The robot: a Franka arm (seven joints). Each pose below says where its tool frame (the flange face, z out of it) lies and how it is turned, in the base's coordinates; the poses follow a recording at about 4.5 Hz.
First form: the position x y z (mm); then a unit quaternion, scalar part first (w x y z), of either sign.
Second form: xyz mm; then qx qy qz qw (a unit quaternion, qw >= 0). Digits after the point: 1 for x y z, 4 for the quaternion.
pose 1, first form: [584.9 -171.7 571.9 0.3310 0.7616 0.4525 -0.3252]
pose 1, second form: [584.9 -171.7 571.9 0.7616 0.4525 -0.3252 0.3310]
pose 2, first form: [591.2 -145.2 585.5 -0.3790 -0.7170 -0.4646 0.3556]
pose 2, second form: [591.2 -145.2 585.5 0.7170 0.4646 -0.3556 0.3790]
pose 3, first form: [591.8 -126.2 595.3 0.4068 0.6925 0.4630 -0.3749]
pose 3, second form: [591.8 -126.2 595.3 0.6925 0.4630 -0.3749 0.4068]
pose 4, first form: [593.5 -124.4 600.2 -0.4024 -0.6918 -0.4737 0.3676]
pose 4, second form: [593.5 -124.4 600.2 0.6918 0.4737 -0.3676 0.4024]
